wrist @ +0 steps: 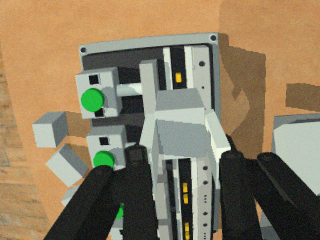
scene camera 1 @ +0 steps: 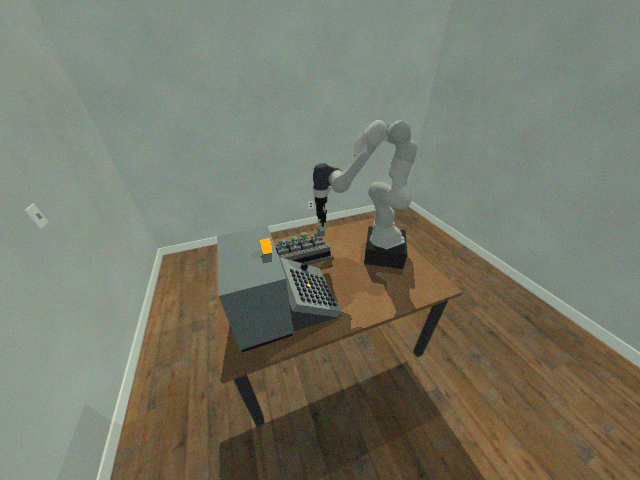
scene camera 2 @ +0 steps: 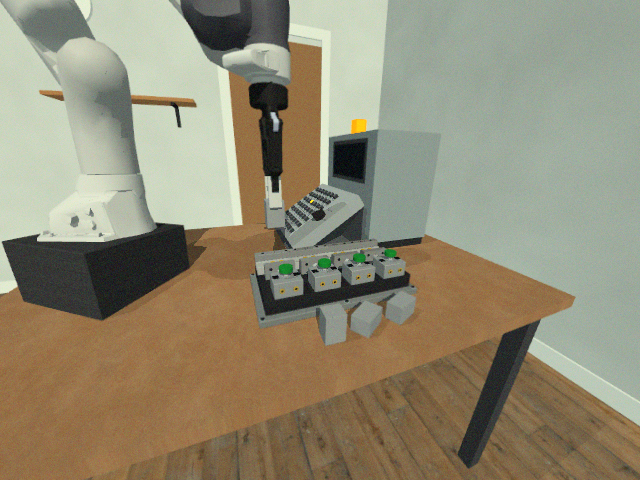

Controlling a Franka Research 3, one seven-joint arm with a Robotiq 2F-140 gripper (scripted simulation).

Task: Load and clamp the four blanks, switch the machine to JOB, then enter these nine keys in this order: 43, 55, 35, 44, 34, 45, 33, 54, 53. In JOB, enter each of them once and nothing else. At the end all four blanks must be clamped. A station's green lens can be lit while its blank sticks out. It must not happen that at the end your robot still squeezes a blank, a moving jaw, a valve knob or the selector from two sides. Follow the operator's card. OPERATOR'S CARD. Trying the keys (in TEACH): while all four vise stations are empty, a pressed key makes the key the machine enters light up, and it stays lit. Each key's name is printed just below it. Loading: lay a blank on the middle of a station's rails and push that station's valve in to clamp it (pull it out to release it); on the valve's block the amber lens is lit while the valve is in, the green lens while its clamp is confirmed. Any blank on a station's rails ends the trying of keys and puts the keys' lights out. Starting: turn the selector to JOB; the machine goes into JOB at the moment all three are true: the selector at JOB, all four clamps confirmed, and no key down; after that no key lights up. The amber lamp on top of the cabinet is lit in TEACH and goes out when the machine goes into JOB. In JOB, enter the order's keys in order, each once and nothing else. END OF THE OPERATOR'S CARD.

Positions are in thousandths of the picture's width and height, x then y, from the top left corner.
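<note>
A grey blank (wrist: 564,473) is in view, along with a grey blank (scene camera 2: 521,666), a grey blank (scene camera 2: 570,668) and a grey blank (scene camera 2: 624,643). A grey cabinet (scene camera 2: 613,357), (scene camera 1: 395,597) is visible as well. My gripper is seen at (scene camera 2: 427,428) and (wrist: 564,531).
</note>
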